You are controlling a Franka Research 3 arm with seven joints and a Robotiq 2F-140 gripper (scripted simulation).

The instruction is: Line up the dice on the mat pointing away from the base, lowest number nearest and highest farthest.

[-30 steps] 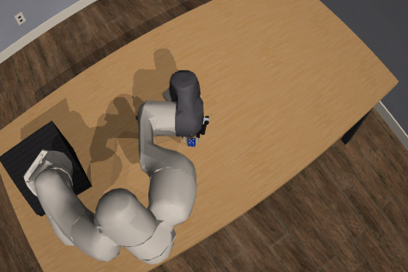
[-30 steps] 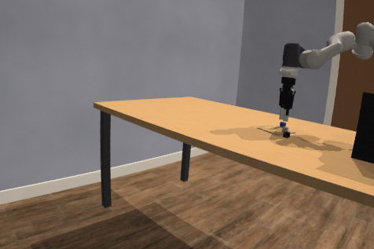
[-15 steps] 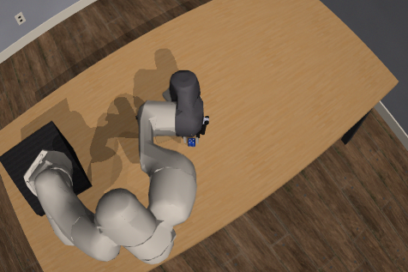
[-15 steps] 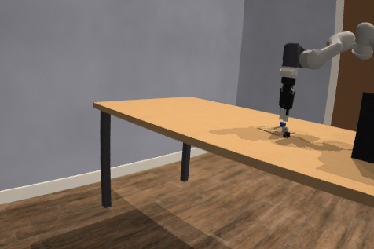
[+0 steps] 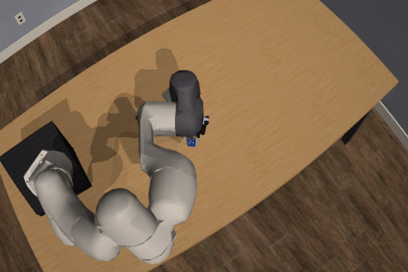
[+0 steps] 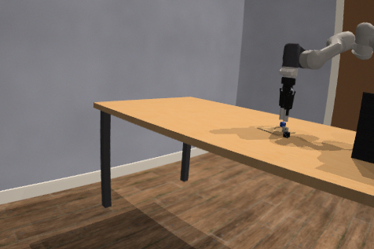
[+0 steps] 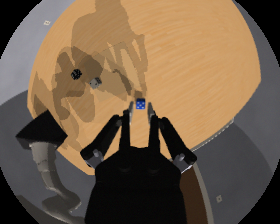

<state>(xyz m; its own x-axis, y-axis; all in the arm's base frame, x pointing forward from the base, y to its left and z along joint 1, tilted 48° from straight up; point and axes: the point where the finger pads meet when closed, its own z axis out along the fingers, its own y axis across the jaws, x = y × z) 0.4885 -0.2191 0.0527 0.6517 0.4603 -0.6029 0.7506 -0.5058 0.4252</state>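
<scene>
Right now the blue die is 5 cm below my hand. Round my hand: white die (13 cm to the left, 6 cm behind, 5 cm below); thin tan mat (13 cm to the left, 6 cm below, 1 cm behind); black die (21 cm to the left, 9 cm behind, 5 cm below).
</scene>
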